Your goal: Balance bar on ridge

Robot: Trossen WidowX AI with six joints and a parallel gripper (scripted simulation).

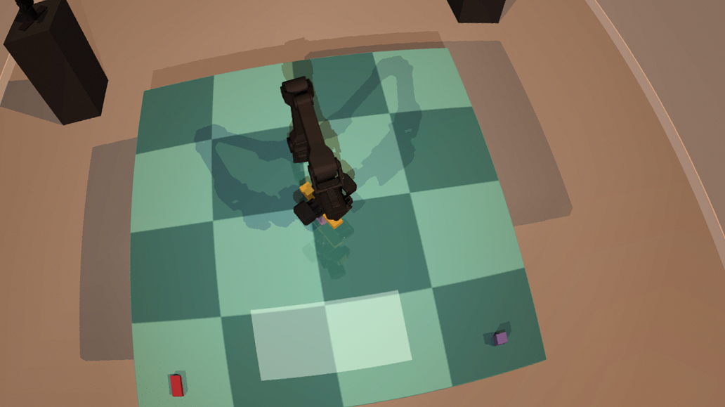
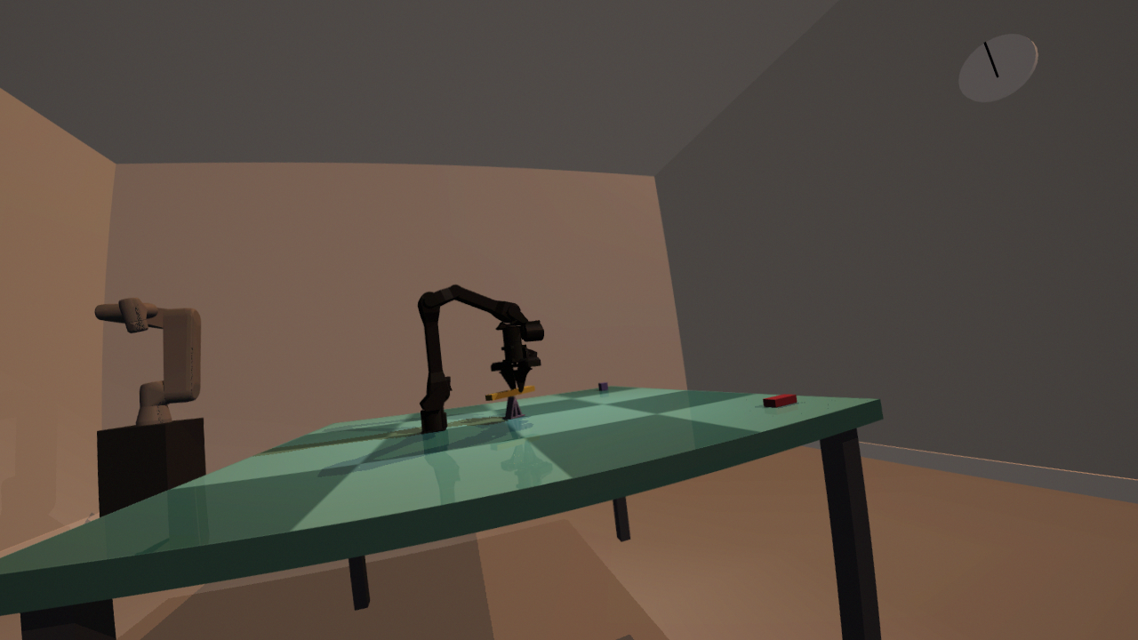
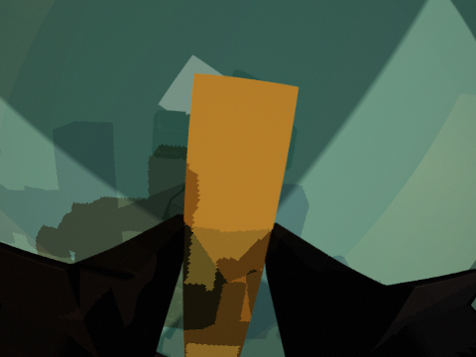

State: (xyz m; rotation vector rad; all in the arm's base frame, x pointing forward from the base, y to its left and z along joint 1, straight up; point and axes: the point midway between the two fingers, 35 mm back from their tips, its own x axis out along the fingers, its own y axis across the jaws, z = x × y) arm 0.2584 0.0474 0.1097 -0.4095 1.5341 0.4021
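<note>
The orange bar is 2 cm behind my gripper tip and 1 cm to the right of it. The rest, counted from my gripper tip: red block: 55 cm to the right, 48 cm ahead, 7 cm below; then small purple cube: 48 cm ahead, 45 cm to the left, 6 cm below.
</note>
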